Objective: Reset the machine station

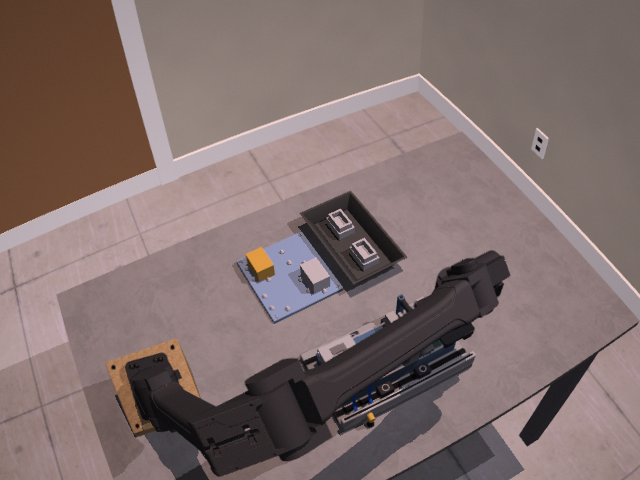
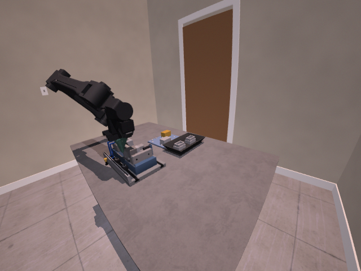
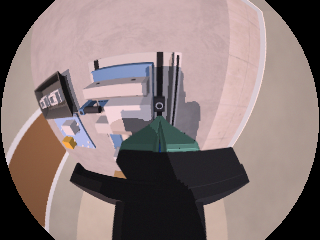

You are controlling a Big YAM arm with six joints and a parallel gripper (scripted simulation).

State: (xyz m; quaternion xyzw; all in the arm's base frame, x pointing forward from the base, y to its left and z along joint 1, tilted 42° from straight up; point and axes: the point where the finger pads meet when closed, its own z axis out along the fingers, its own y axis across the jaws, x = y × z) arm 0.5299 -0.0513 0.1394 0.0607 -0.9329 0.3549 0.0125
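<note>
The gray rail lies 90 mm below my hand, 60 mm behind it and 30 mm to the right of it. Also, from my hand: yellow brass blank: 380 mm to the left, 240 mm behind, 100 mm below; then blue vise: 80 mm below, 70 mm behind, 60 mm to the left.
</note>
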